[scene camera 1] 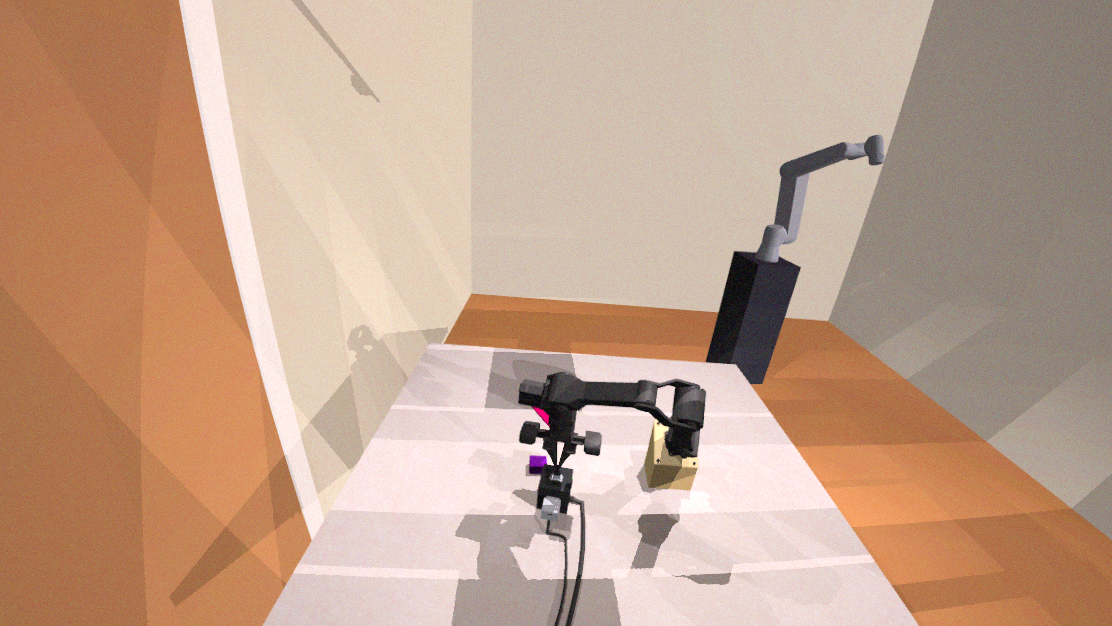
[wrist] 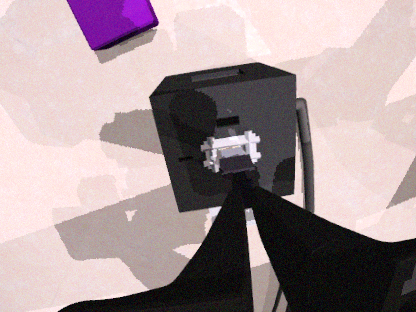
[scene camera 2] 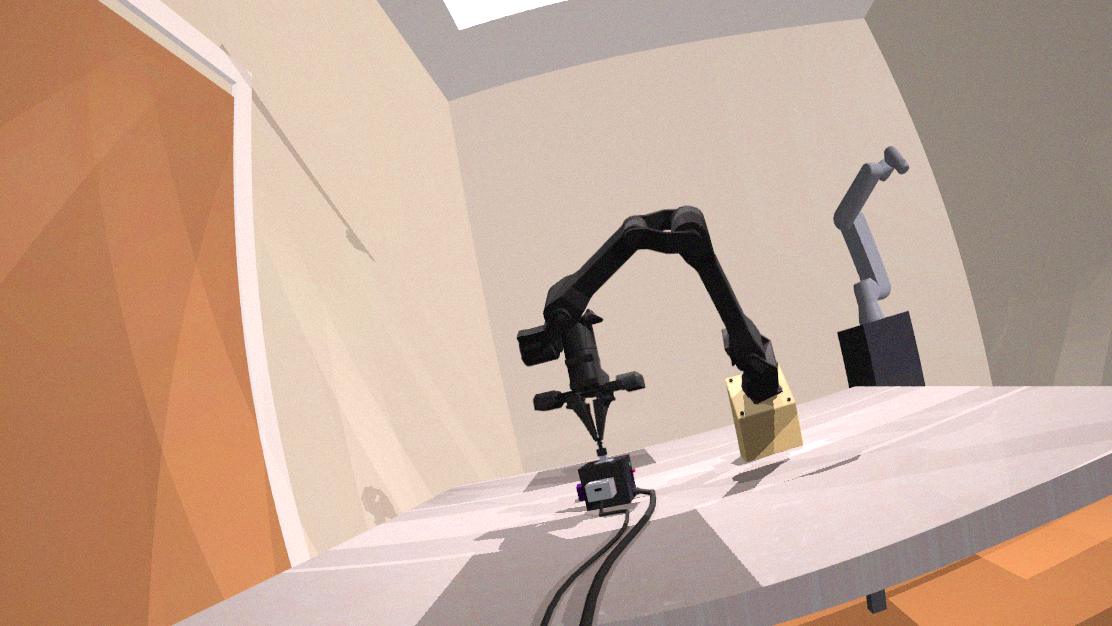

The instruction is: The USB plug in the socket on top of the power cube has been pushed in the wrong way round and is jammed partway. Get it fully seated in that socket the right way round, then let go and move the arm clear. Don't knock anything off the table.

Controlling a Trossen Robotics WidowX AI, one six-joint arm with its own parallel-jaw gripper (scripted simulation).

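I can see my gripper in scene camera 1 and in scene camera 2, and my gripper is there in the wrist view (244, 197) as well. There is a spot on my gripper that shows at (scene camera 1: 550, 446), and the same spot is at (scene camera 2: 576, 402).
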